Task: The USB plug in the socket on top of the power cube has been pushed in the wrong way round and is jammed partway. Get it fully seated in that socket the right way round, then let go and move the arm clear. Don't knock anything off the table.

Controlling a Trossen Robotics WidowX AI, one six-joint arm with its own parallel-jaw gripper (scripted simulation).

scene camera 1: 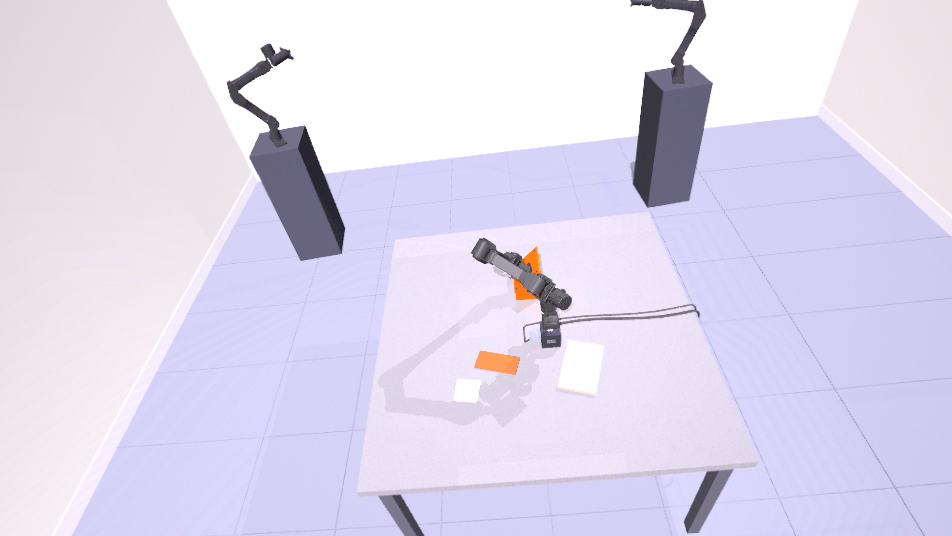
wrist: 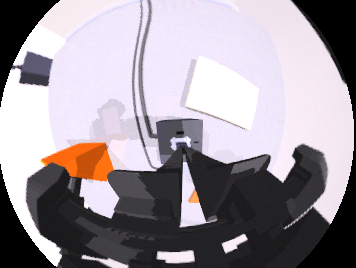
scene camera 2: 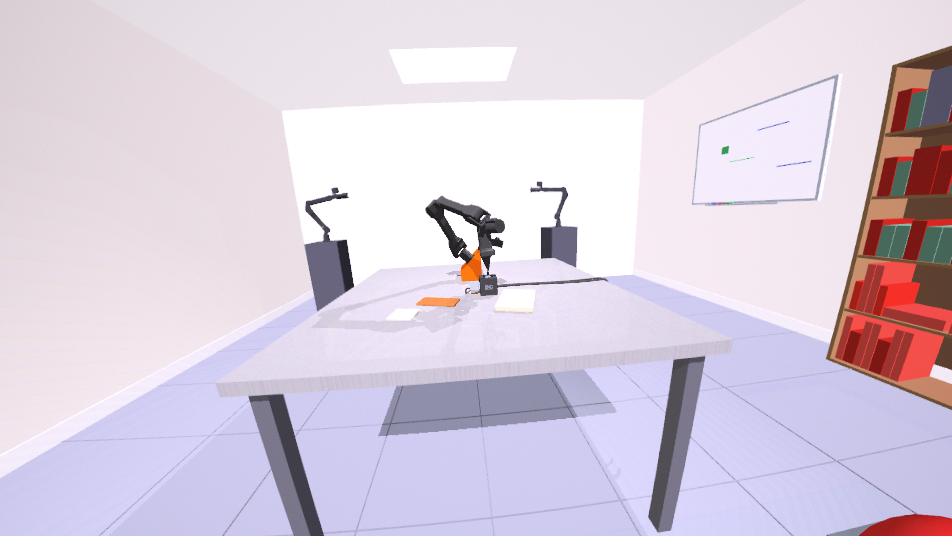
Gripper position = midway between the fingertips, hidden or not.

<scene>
The gripper (wrist: 183, 150) holds a USB plug. Further things: a notepad (scene camera 1: 581, 367), an orange card (scene camera 1: 490, 361) and a dark power cube (scene camera 1: 549, 339).
The notepad also shows in the wrist view (wrist: 215, 90) and in scene camera 2 (scene camera 2: 513, 300).
</scene>
